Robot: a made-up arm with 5 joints.
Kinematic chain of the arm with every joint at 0, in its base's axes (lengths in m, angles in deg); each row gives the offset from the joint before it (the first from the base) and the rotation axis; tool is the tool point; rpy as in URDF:
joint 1: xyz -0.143 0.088 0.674 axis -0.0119 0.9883 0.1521
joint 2: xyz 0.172 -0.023 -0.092 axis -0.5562 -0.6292 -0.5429
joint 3: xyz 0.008 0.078 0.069 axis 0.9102 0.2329 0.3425
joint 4: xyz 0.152 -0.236 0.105 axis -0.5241 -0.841 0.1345
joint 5: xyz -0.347 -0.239 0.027 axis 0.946 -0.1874 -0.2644
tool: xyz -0.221 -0.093 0.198 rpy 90 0 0
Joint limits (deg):
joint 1: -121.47..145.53
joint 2: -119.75..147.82
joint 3: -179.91..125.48
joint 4: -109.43..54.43
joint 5: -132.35..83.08
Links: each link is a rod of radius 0.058 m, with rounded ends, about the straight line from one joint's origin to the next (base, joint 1, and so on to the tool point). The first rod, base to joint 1, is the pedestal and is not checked.
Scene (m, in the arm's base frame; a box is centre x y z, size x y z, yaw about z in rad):
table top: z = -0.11
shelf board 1: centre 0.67 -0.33 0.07 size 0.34 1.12 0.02 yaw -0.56
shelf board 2: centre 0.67 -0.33 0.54 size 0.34 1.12 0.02 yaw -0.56
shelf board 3: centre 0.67 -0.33 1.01 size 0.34 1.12 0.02 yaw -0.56
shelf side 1: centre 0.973 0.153 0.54 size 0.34 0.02 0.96 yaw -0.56
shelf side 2: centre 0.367 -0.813 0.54 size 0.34 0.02 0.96 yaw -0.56
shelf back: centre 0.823 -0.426 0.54 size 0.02 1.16 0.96 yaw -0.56
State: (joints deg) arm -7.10 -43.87 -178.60 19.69 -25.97
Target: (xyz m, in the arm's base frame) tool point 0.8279 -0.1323 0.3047
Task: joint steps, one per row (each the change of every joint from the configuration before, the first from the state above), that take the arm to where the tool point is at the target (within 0.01 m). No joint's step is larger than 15 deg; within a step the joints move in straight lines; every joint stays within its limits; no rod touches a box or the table.
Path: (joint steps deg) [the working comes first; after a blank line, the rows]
Joints at the target: 50.04 -119.75 -88.92 -65.08 -17.33
Straight joint move there: touches shelf board 2, shelf board 3.

1: 14.17 -7.23 8.49 -5.83 -4.41
2: 14.17 -7.24 8.48 -5.82 -4.42
3: 14.17 -7.23 8.49 -5.83 -4.41
4: 14.18 -7.24 8.49 -5.82 -4.42
5: 14.17 -7.23 8.49 -5.83 -4.41
6: 14.17 -7.24 8.48 -5.82 -4.41
7: 14.17 -7.23 8.49 -5.83 -4.42
8: 14.17 -7.23 8.49 -5.82 -4.41
9: -14.06 -4.51 5.44 -9.54 10.99
10: -14.05 -4.50 5.45 -9.55 10.98
11: -14.06 -4.50 5.44 -9.54 10.99
12: -14.06 -4.50 5.45 -9.54 10.99

